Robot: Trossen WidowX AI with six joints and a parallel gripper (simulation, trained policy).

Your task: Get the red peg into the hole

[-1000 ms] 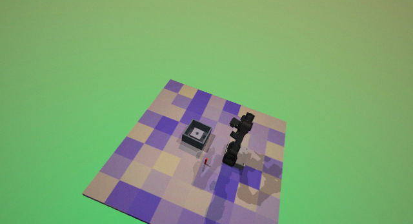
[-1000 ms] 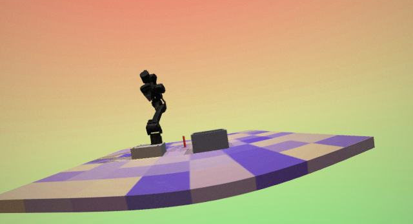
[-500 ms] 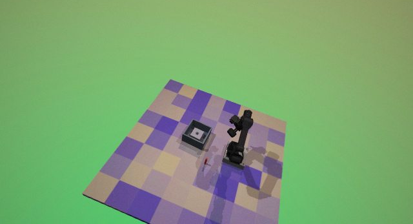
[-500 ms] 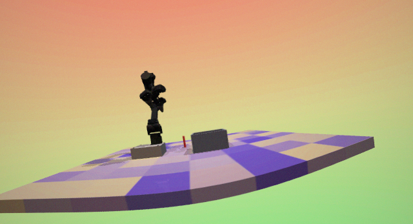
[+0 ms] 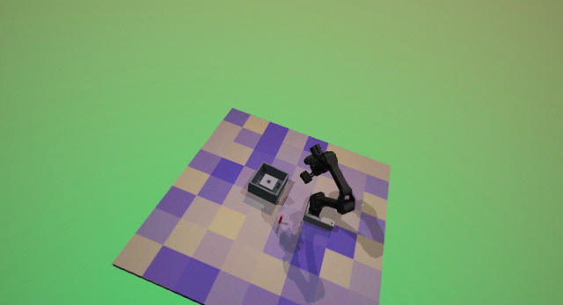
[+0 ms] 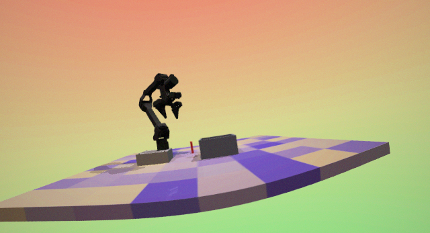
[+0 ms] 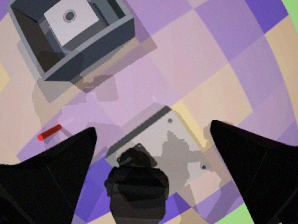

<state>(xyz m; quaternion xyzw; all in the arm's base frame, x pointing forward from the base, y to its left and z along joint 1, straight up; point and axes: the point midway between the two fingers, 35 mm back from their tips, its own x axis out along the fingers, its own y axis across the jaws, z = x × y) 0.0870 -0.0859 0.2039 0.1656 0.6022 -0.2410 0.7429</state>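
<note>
Right now the red peg is 8 cm ahead of my gripper tip, 22 cm to the left of it and 19 cm below it. The rest, counted from my gripper tip: grey box 23 cm ahead, 2 cm to the left, 20 cm below; then pale plate 23 cm ahead, 2 cm to the left, 19 cm below.
</note>
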